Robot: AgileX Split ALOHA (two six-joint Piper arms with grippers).
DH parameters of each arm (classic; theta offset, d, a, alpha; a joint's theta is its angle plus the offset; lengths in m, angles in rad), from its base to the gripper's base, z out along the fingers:
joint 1: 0 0.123 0 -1.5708
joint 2: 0.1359 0 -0.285 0
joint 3: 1.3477 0 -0.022 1.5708
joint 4: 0 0.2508 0 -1.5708
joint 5: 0 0 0.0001 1.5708
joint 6: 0 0.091 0 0
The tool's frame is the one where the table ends.
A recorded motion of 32 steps. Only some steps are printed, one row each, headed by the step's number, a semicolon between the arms.
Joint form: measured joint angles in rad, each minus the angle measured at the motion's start. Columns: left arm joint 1, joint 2, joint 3, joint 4, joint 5, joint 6; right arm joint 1, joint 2, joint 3, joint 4, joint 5, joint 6.
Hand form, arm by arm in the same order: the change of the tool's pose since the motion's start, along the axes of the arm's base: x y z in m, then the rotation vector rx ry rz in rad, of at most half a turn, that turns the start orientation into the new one. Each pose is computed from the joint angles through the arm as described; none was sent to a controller.
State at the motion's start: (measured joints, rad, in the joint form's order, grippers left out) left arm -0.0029 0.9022 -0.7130 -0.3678 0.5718 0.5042; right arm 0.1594 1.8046 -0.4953 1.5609 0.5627 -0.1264
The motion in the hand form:
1: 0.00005 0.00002 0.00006 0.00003 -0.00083 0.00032; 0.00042 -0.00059 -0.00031 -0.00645 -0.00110 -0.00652
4: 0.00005 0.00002 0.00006 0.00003 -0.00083 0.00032; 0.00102 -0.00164 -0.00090 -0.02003 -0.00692 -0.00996
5: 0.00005 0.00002 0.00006 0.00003 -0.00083 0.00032; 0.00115 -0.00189 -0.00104 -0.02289 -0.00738 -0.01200
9: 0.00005 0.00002 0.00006 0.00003 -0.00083 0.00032; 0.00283 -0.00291 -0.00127 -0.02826 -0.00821 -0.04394
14: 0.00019 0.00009 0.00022 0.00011 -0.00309 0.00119; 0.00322 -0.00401 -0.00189 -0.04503 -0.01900 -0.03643
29: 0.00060 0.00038 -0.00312 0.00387 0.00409 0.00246; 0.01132 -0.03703 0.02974 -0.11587 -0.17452 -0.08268
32: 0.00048 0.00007 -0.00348 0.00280 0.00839 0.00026; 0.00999 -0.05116 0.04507 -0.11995 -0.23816 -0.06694
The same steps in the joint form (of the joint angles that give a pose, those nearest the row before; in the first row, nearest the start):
1: 0.0000 0.0000 0.0000 0.0001 -0.0009 -0.0001; 0.0000 0.0000 0.0000 0.0038 -0.0084 0.0001
4: 0.0000 0.0000 0.0000 0.0001 -0.0009 -0.0001; 0.0000 0.0000 0.0000 0.0079 -0.0230 -0.0067
5: 0.0000 0.0000 0.0000 0.0001 -0.0009 -0.0001; 0.0000 0.0000 0.0000 0.0089 -0.0265 -0.0068
9: 0.0000 0.0000 0.0000 0.0001 -0.0009 -0.0001; 0.0000 0.0000 0.0000 0.0379 -0.0424 -0.0077
14: 0.0000 0.0000 0.0000 0.0000 -0.0033 0.0000; 0.0000 0.0000 0.0000 0.0386 -0.0570 -0.0239
29: 0.0000 0.0034 0.0095 0.0028 -0.0093 0.0009; -0.1254 -0.1487 0.0000 -0.0767 -0.1036 -0.0184
32: -0.0009 0.0041 0.0095 0.0018 -0.0054 0.0009; -0.1969 -0.2161 0.0000 -0.1586 -0.0646 -0.0184

